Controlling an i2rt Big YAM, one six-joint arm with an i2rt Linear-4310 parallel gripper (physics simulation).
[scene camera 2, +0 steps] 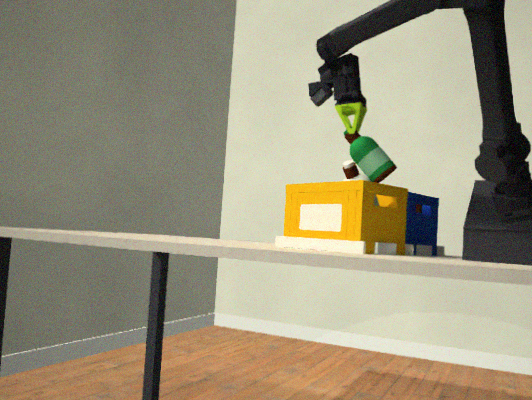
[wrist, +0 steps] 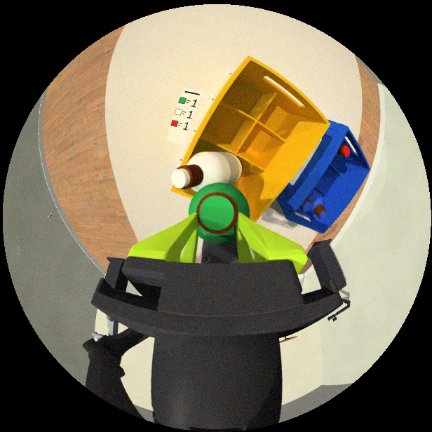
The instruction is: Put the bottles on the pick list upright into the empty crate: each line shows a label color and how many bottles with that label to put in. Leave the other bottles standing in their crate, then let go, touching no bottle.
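Frame: origin at the arm's base, x ahead, y left, z up, level; metres.
Seen in the pictures: gripper, fingertip midpoint: (scene camera 2: 353,135); arm's base at its link origin: (scene camera 2: 515,204).
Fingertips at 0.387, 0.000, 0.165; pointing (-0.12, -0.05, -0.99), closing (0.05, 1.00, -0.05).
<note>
Pixels of each thing's middle, then the offset from my fingertips to it, as dx, dy, dz. "*": a spot on its surface instead. Level surfaces: height alone.
- green bottle at the middle of its body: (scene camera 2: 366,152) -0.034, -0.003, -0.046
- yellow crate at a spot on its surface: (scene camera 2: 322,187) * +0.071, +0.012, -0.140
- white bottle at the middle of its body: (scene camera 2: 358,189) -0.021, +0.009, -0.143
- blue crate at the middle of its body: (scene camera 2: 382,223) -0.052, -0.304, -0.214
- table at its surface level: dz -0.304
My gripper (scene camera 2: 353,131) (wrist: 216,217) is shut on the neck of the green bottle (scene camera 2: 371,157) (wrist: 218,212), which hangs tilted just above the yellow crate (scene camera 2: 322,187) (wrist: 290,172). A white bottle (scene camera 2: 351,170) (wrist: 212,169) with a brown neck and white cap stands in the crate's near left corner compartment in the wrist view, close to the green bottle. The pick list (wrist: 184,114) shows green 1, white 1, red 1. The blue crate (scene camera 2: 430,220) (wrist: 298,194) holds a red-capped bottle (wrist: 345,150) and a blue-capped bottle (wrist: 320,211). Whether the green and white bottles touch is unclear.
The blue crate stands right beside the yellow crate. Dividers (wrist: 256,121) split the yellow crate's inside into compartments. Both crates stand on the table (scene camera 2: 125,239) (wrist: 155,70). The arm's base (scene camera 2: 497,225) stands behind the crates, at the right in the scene view.
</note>
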